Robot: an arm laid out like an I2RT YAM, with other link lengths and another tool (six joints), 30 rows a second.
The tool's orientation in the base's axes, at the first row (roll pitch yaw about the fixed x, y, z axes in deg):
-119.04, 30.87, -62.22
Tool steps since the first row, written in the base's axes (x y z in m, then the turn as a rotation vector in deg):
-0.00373, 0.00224, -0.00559, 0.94, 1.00, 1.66
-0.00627, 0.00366, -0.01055, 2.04, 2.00, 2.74
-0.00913, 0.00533, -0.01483, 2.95, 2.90, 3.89
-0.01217, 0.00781, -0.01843, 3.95, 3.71, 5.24
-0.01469, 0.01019, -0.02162, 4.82, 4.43, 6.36
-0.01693, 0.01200, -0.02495, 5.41, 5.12, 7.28
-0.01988, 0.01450, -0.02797, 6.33, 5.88, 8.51
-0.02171, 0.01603, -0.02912, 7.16, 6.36, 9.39
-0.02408, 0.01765, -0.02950, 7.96, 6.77, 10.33
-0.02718, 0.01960, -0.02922, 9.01, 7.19, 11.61
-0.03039, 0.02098, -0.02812, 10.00, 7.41, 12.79
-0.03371, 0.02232, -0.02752, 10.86, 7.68, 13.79
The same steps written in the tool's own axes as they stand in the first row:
-0.00033, 0.00696, 0.00128, -1.24, -1.68, 0.55
0.00013, 0.01255, 0.00257, -2.11, -3.02, 1.46
-0.00009, 0.01787, 0.00352, -3.02, -4.31, 2.14
-0.00134, 0.02293, 0.00458, -3.93, -5.82, 2.74
-0.00252, 0.02734, 0.00575, -4.70, -7.09, 3.30
-0.00308, 0.03158, 0.00680, -5.46, -8.04, 3.74
-0.00461, 0.03616, 0.00769, -6.30, -9.42, 4.31
-0.00592, 0.03845, 0.00792, -6.78, -10.53, 4.79
-0.00790, 0.04053, 0.00754, -7.26, -11.68, 5.18
-0.01077, 0.04263, 0.00661, -7.81, -13.24, 5.60
-0.01366, 0.04409, 0.00491, -8.19, -14.72, 5.90
-0.01632, 0.04599, 0.00332, -8.56, -15.97, 6.22

